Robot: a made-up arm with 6 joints.
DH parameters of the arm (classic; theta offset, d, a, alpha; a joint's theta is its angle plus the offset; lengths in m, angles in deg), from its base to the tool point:
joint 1: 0 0.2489 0 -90
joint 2: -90 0 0.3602 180
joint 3: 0 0 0 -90
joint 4: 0 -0.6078 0 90
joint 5: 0 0.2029 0 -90
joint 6: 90 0 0 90
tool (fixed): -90 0 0 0
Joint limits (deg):
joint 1: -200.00..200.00
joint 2: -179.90..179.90
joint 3: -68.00..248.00
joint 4: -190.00..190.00
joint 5: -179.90..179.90
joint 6: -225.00..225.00
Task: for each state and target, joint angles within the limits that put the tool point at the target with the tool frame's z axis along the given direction. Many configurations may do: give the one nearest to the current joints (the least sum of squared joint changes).
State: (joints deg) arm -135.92 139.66 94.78 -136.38 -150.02 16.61
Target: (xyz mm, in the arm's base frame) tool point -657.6 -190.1 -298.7 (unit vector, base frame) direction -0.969 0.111 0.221
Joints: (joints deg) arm -177.82 91.33 41.75 -144.41 -143.94 39.09
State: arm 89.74 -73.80 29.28 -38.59 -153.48 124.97
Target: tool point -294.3 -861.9 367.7 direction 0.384 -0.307 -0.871
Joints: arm 64.42 -113.61 57.63 -58.27 -178.50 150.36
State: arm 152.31 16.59 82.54 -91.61 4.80 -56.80
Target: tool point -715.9 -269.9 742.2 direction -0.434 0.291 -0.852
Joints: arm 197.10 23.91 56.77 -103.55 17.08 -50.79
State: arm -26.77 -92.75 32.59 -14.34 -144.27 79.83
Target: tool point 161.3 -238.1 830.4 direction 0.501 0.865 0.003
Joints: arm -12.25 -51.96 -11.82 -12.02 -148.77 62.93
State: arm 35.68 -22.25 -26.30 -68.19 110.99 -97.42
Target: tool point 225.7 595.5 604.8 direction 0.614 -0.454 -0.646
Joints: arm 83.80 -0.64 10.55 -37.92 94.05 -59.71
